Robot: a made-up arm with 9 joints. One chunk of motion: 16 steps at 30 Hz.
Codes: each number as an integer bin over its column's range. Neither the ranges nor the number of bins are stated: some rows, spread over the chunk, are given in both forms.
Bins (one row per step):
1: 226 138 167 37 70 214
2: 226 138 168 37 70 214
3: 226 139 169 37 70 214
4: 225 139 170 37 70 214
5: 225 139 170 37 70 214
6: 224 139 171 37 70 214
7: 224 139 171 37 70 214
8: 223 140 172 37 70 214
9: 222 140 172 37 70 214
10: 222 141 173 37 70 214
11: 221 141 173 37 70 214
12: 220 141 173 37 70 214
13: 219 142 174 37 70 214
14: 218 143 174 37 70 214
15: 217 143 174 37 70 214
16: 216 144 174 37 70 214
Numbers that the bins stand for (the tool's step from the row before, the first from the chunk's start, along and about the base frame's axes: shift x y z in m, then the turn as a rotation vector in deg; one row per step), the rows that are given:
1: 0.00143 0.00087 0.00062 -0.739 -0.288 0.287
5: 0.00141 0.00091 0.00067 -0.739 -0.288 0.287
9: 0.00135 0.00094 0.00070 -0.739 -0.288 0.287
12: 0.00131 0.00098 0.00071 -0.739 -0.288 0.287
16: 0.00124 0.00108 0.00073 -0.739 -0.288 0.287
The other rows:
2: 0.00143 0.00087 0.00064 -0.739 -0.288 0.287
3: 0.00143 0.00091 0.00065 -0.739 -0.288 0.287
4: 0.00141 0.00091 0.00067 -0.739 -0.288 0.287
6: 0.00139 0.00091 0.00068 -0.739 -0.288 0.287
7: 0.00139 0.00091 0.00068 -0.739 -0.288 0.287
8: 0.00137 0.00094 0.00070 -0.739 -0.288 0.287
10: 0.00135 0.00098 0.00071 -0.739 -0.288 0.287
11: 0.00133 0.00098 0.00071 -0.739 -0.288 0.287
13: 0.00129 0.00101 0.00073 -0.739 -0.288 0.287
14: 0.00127 0.00105 0.00073 -0.739 -0.288 0.287
15: 0.00125 0.00105 0.00073 -0.739 -0.288 0.287

